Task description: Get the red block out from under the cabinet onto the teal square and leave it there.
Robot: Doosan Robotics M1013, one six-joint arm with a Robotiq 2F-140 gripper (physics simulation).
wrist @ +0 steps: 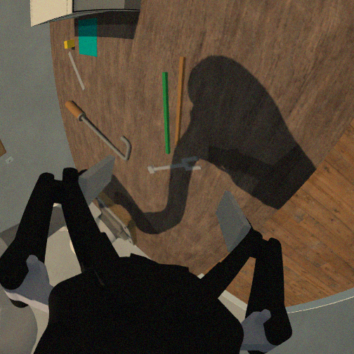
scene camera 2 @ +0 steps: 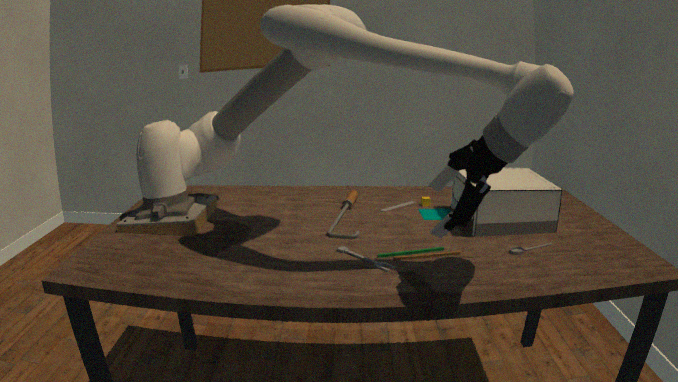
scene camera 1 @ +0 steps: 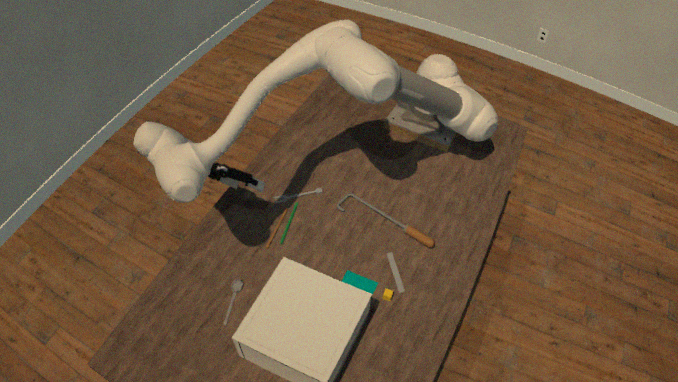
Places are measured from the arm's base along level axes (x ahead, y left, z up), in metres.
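Pixels of known places: gripper, fingertip midpoint: [scene camera 2: 435, 210] [scene camera 1: 249, 185]; arm's base, origin of the base link: [scene camera 2: 167, 209] [scene camera 1: 426, 114].
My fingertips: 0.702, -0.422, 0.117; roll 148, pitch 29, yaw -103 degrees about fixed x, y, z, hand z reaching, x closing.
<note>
Ahead of a thing's pixels: the offset from my fingertips to its middle, as dx, dy, dz. "spot": to the spot under its first point.
The cream cabinet {+0.345, +0.336, -0.083} [scene camera 1: 305, 315] [scene camera 2: 515, 206] [wrist: 45, 10] stands on the table. The teal square {spot: +0.108, +0.422, -0.151} [scene camera 1: 360, 281] [scene camera 2: 432, 214] [wrist: 88, 46] lies flat at the cabinet's edge, partly in its shadow in the wrist view. The red block does not show in these views; the space under the cabinet is mostly hidden. My gripper [scene camera 1: 245, 184] [scene camera 2: 440, 204] [wrist: 167, 185] is open and empty. It is tilted and hangs above the table's edge region, on the side with the pencil-like rods, apart from the cabinet and the square.
A hook with an orange handle {spot: -0.104, +0.549, -0.122} [scene camera 1: 419, 236] [scene camera 2: 351, 198] [wrist: 74, 109], a yellow cube {+0.129, +0.518, -0.139} [scene camera 1: 388, 294] [scene camera 2: 425, 201] [wrist: 69, 44], a flat grey strip {+0.036, +0.514, -0.151} [scene camera 1: 395, 272] [scene camera 2: 398, 206] [wrist: 76, 71], green {-0.013, +0.125, -0.148} [scene camera 1: 289, 223] and brown {+0.021, +0.096, -0.148} [scene camera 1: 277, 228] rods, a fork {-0.134, +0.104, -0.148} [scene camera 1: 305, 193] and a spoon {spot: +0.274, +0.077, -0.149} [scene camera 1: 237, 286] lie on the table.
</note>
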